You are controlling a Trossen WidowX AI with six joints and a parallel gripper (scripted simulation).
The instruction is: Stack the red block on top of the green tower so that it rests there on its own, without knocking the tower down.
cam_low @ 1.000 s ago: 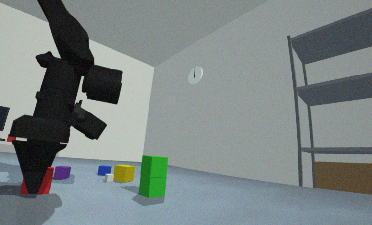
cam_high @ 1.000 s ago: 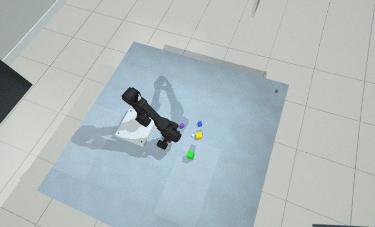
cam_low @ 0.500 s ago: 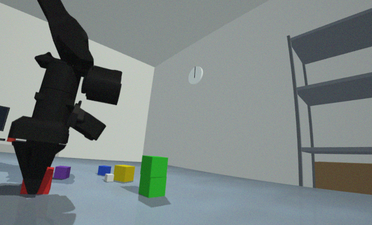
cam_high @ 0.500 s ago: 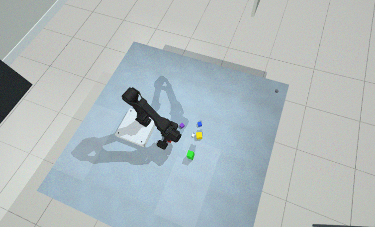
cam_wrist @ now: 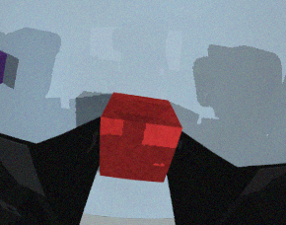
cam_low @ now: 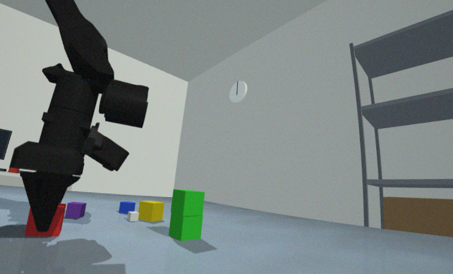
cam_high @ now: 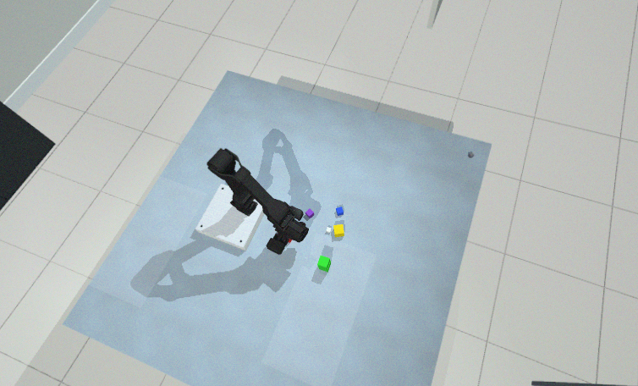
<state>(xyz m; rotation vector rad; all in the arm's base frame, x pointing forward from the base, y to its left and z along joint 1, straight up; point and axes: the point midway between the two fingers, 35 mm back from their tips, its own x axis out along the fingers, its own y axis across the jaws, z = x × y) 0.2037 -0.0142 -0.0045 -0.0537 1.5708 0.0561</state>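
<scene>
My gripper tip is now 20 mm short of the purple block, 130 mm to the right of it and 10 mm below it. Round my gripper tip: small white block 130 mm ahead, 100 mm to the left; then red block 10 mm above; then yellow block 160 mm ahead, 120 mm to the left, 10 mm above.
</scene>
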